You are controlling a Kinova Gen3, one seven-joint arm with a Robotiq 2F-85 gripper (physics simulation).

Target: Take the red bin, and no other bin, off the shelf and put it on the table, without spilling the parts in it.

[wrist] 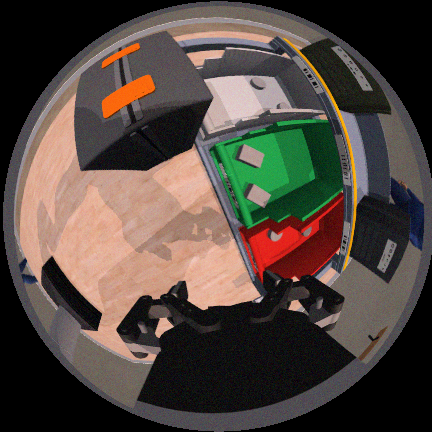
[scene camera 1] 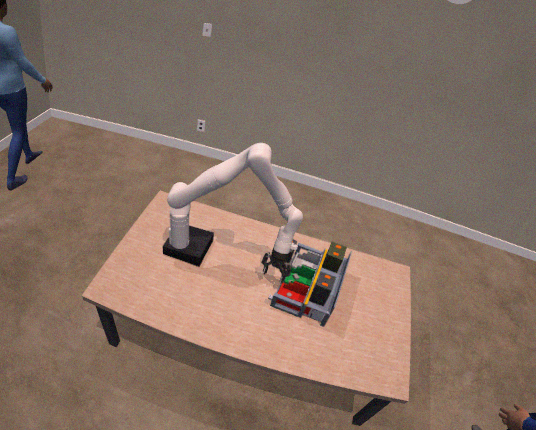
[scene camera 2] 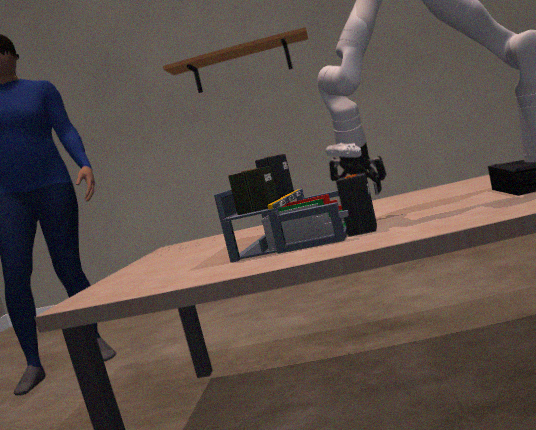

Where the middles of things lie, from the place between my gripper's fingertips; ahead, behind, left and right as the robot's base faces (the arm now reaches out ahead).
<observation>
My gripper is now 13 cm short of the red bin (wrist: 293, 254), 4 cm to the left of it and 3 cm above it. From my hand the other things lie so: green bin (wrist: 300, 168): 15 cm ahead, 7 cm to the left, 3 cm below; dark box with orange marks (scene camera 2: 354, 193): 2 cm ahead, 19 cm to the left.
</observation>
